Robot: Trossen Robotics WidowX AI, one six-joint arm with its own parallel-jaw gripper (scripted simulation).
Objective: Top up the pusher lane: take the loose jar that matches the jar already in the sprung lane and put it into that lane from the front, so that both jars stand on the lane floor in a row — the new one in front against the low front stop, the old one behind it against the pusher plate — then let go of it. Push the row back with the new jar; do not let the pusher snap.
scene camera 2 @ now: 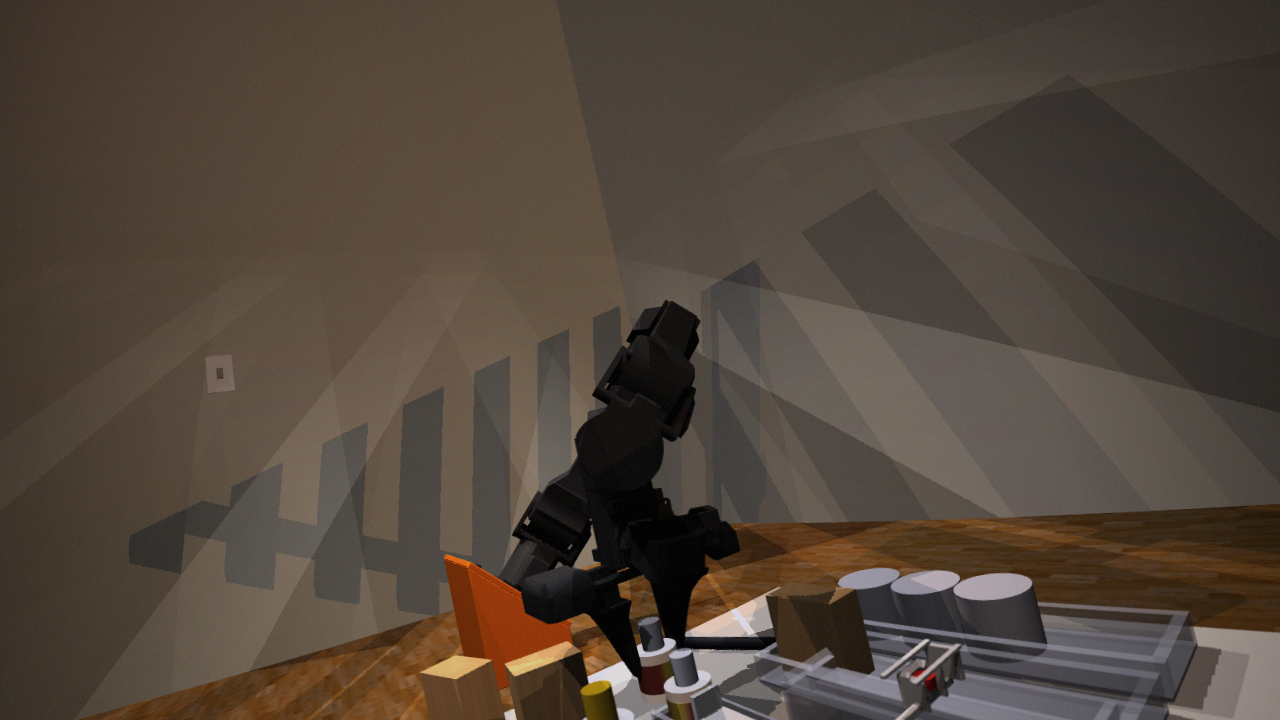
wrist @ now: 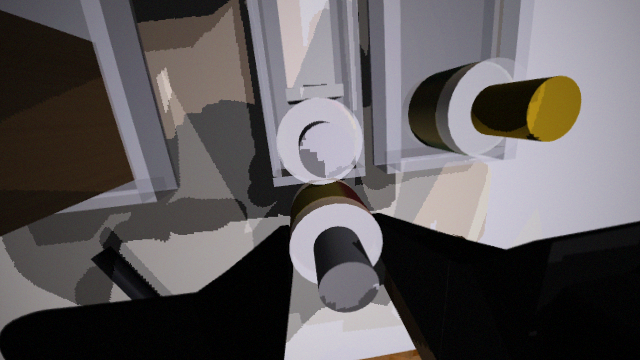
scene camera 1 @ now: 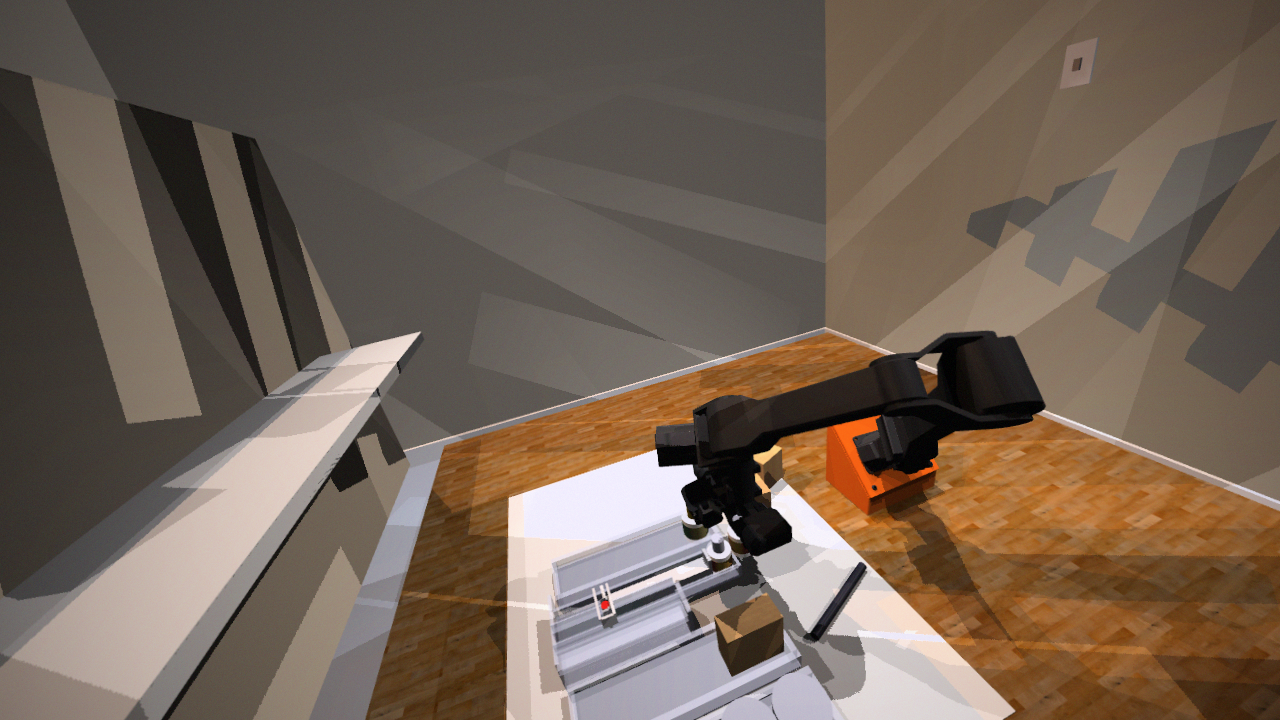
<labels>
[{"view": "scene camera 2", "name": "my gripper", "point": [658, 666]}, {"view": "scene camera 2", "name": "brown box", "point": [806, 618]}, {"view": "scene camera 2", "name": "black rod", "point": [761, 642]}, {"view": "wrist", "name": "my gripper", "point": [331, 228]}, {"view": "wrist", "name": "brown box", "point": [68, 149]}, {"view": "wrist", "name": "black rod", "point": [109, 261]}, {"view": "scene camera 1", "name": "my gripper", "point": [740, 537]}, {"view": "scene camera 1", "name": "brown box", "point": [752, 632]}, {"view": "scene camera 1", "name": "black rod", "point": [838, 601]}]
</labels>
